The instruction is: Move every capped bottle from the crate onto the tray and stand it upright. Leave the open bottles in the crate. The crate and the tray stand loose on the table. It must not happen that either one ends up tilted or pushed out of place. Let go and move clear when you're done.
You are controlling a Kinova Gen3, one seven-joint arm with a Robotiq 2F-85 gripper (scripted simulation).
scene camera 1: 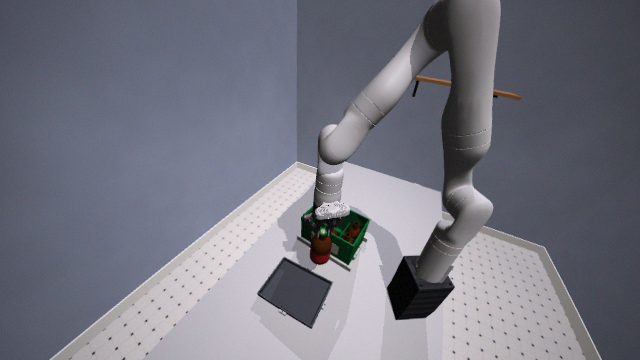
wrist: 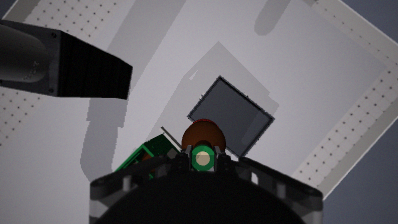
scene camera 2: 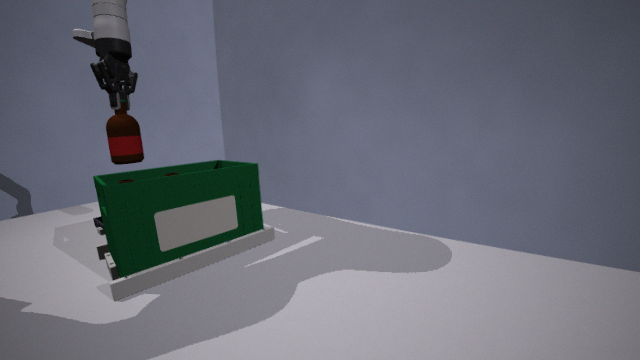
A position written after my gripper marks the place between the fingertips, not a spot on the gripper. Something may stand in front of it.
I see my gripper point(scene camera 2: 121, 110), a dark tray point(scene camera 1: 294, 289) and a bottle point(scene camera 2: 123, 131).
The dark tray shows as well in the wrist view point(wrist: 242, 121). My gripper is seen too in the wrist view point(wrist: 203, 153).
